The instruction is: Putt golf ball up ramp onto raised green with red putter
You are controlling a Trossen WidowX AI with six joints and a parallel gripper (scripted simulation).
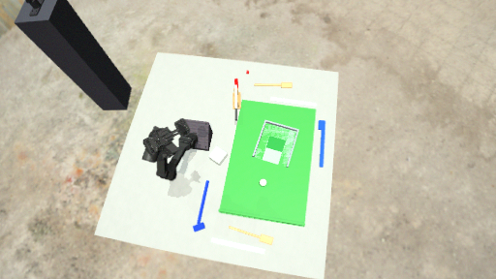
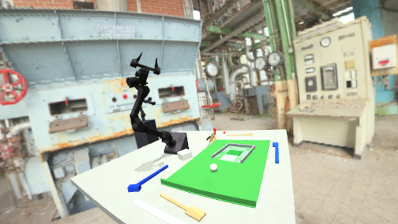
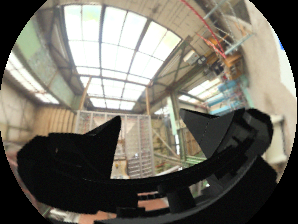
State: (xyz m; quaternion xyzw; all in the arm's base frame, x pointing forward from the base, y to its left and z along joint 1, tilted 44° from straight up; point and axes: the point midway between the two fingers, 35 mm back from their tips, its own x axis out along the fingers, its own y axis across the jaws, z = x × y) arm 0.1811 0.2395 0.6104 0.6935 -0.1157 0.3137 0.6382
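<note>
My gripper tip is 700 mm above the white block, 160 mm to the right of it and 40 mm short of it. The rest, counted from my gripper tip: white golf ball 690 mm below, 300 mm ahead; green mat 720 mm below, 350 mm ahead, 160 mm to the left; red putter 660 mm below, 530 mm to the left, 130 mm ahead.
</note>
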